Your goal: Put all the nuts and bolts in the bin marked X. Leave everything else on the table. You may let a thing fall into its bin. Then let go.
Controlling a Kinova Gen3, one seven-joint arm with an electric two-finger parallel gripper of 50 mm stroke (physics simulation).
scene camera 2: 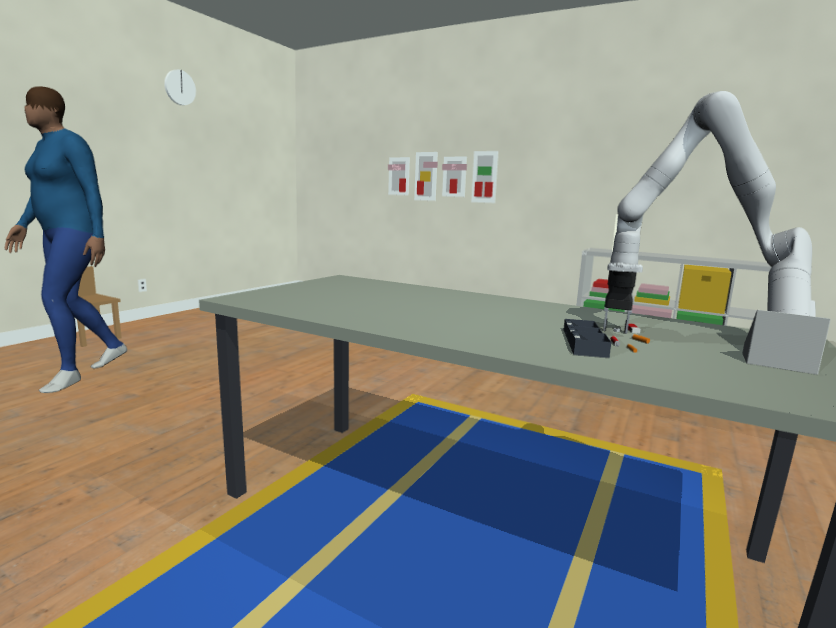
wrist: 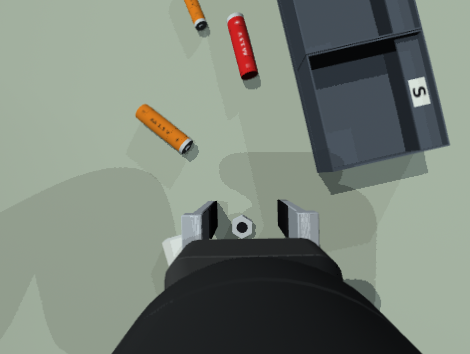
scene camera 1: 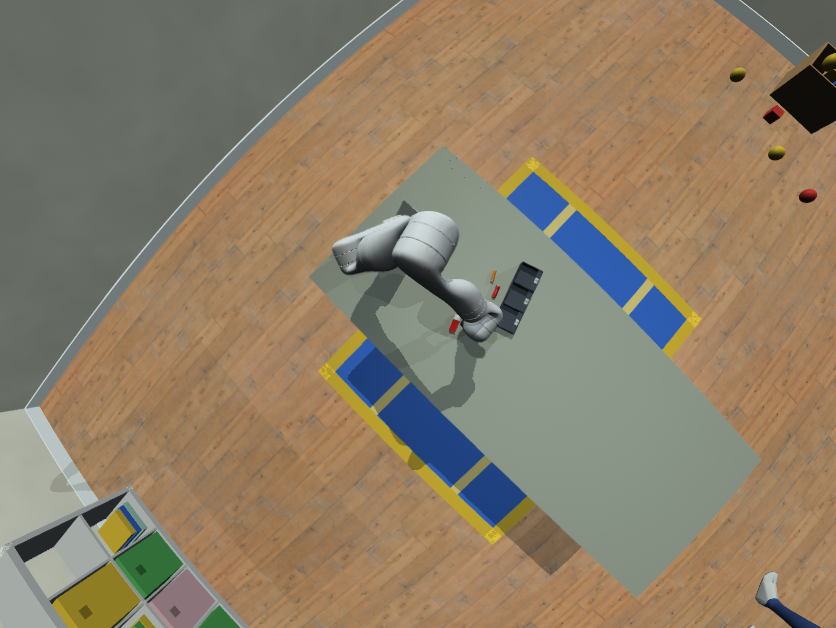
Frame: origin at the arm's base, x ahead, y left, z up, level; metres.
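Seen in the pictures: gripper, fingertip midpoint: (scene camera 2: 615, 331) (wrist: 247, 213); arm's base, origin of the base link: (scene camera 2: 788, 333).
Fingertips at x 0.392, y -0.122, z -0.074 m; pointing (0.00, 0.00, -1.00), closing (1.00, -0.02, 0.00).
Observation:
Offsets run from my fingertips to a thing's top centre.
A small grey hex nut @[0.005 m back, 0.010 m right, 0.006 m up] (wrist: 242, 227) stands on the table between my two fingers in the wrist view, nearer the left finger, touching neither. My gripper (wrist: 247, 213) (scene camera 2: 615, 329) is open and empty, with its fingertips low over the table. In scene camera 1 the arm hides it. A dark three-compartment tray @[0.079 m ahead, 0.162 m left, 0.037 m up] (wrist: 311, 115) (scene camera 1: 508, 331) (scene camera 2: 591, 350) stands close by. The compartment nearest the gripper in the wrist view bears the label S. The X label cannot be made out in the current views. No bolt can be made out.
A large orange battery @[0.064 m back, 0.072 m left, 0.012 m up] (wrist: 164, 128) (scene camera 2: 640, 338), a smaller orange one @[0.038 m back, 0.178 m left, 0.008 m up] (wrist: 194, 10) (scene camera 2: 631, 348) and a red one @[0.002 m ahead, 0.137 m left, 0.012 m up] (wrist: 242, 46) (scene camera 2: 614, 341) lie beside the tray. A red-and-white block @[0.051 m back, 0.048 m right, 0.011 m up] (scene camera 1: 454, 325) (wrist: 171, 248) lies close beside the left finger, partly hidden in the wrist view.

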